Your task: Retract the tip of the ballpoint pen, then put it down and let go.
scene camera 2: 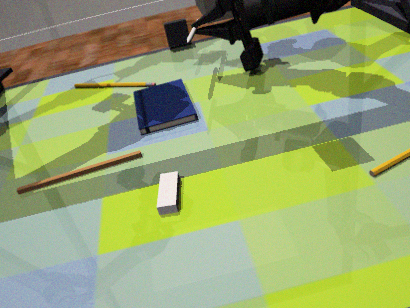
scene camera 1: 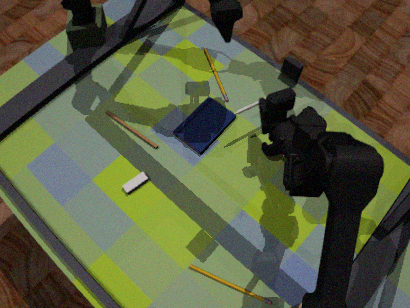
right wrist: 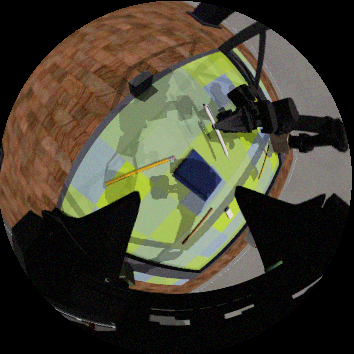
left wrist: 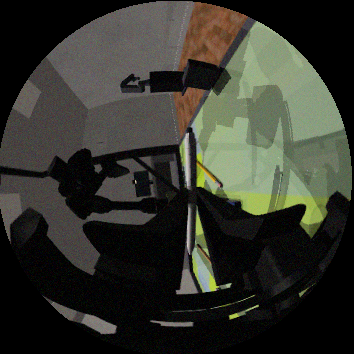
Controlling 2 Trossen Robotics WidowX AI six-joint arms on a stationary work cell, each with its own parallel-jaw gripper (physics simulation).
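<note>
A slim white-grey ballpoint pen is held above the table, apart from its shadow. One end is black, and the other tapers. The tapered end points toward the blue book in the right wrist view. Whether the writing tip is out is too small to tell. My left gripper is shut on the pen near its middle; its fingertips are hidden in scene camera 1. My right gripper is open and empty, high above the table, partly visible at the top of scene camera 1.
A blue book lies near the pen. Yellow pencils, a brown stick and a white eraser lie on the table. A dark block stands at the table's edge.
</note>
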